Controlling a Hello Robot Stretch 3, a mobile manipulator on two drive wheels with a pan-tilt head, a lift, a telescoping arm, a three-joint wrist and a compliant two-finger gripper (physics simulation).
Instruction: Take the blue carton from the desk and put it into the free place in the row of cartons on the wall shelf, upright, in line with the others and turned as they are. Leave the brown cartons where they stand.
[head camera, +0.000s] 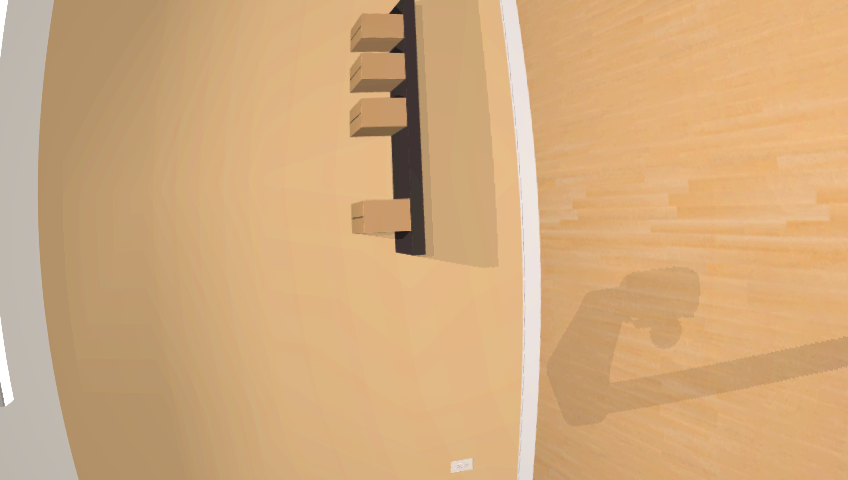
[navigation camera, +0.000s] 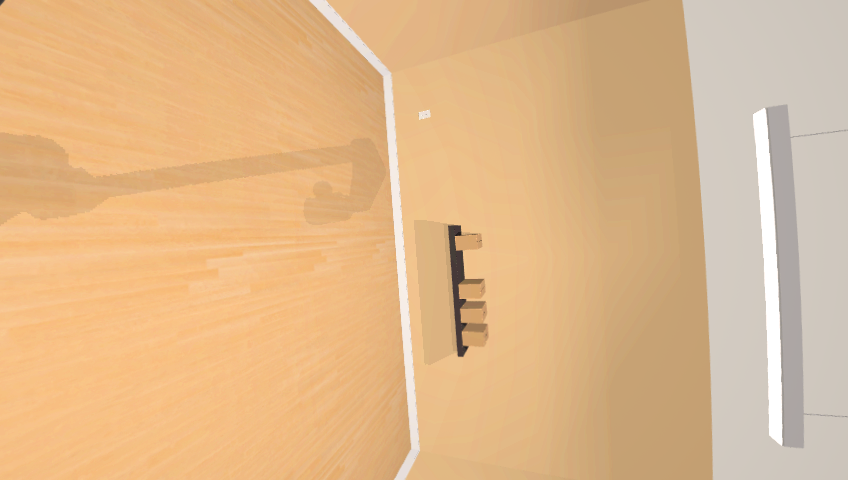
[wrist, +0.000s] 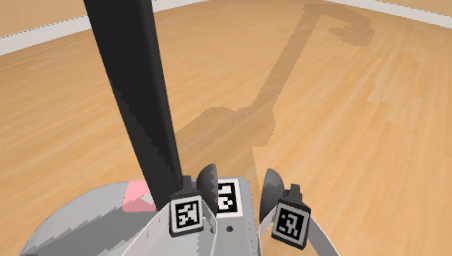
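The wall shelf is a dark board on the wall and runs up and down in the turned head and navigation views. A lone brown carton stands near one end. Three brown cartons stand in a group: the nearest to the gap, the middle one and the far one. A carton-wide gap lies between the lone carton and the group. My gripper is open, with nothing between its fingertips. The blue carton and the desk do not show in these views.
In the wrist view the dark mast rises left of the gripper, above the robot's grey base. A wall outlet sits low on the wall. A white lamp hangs near the ceiling. The arm's shadow lies on the wooden floor.
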